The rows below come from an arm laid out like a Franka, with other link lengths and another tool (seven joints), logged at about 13 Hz.
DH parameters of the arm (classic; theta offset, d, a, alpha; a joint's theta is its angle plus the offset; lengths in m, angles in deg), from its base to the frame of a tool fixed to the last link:
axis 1: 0 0.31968 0 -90
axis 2: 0 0 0 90
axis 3: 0 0.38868 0.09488 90
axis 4: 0 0 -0.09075 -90
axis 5: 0 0.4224 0 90
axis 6: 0 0 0.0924 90
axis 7: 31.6 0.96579 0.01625 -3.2
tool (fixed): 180 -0.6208 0 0
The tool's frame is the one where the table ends.
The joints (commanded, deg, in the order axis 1, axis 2, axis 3, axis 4, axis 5, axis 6, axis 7), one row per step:
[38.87, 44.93, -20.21, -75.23, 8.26, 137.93, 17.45]
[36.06, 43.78, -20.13, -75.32, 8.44, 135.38, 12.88]
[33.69, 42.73, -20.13, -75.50, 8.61, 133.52, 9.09]
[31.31, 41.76, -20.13, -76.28, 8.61, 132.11, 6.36]
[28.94, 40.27, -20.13, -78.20, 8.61, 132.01, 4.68]
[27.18, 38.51, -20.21, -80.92, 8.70, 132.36, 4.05]
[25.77, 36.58, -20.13, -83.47, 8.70, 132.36, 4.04]
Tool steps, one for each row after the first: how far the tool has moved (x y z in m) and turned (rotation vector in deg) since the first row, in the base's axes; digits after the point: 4 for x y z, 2 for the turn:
[0.0066, -0.0443, 0.0066, -1.56, 1.61, 1.13]
[0.0114, -0.0822, 0.0139, -2.63, 2.76, 2.03]
[0.0133, -0.1233, 0.0154, -3.47, 4.11, 1.94]
[0.0143, -0.1665, 0.0180, -3.65, 4.83, 0.75]
[0.0093, -0.2031, 0.0182, -3.39, 5.59, -1.04]
[0.0011, -0.2310, 0.0209, -2.85, 6.40, -2.87]

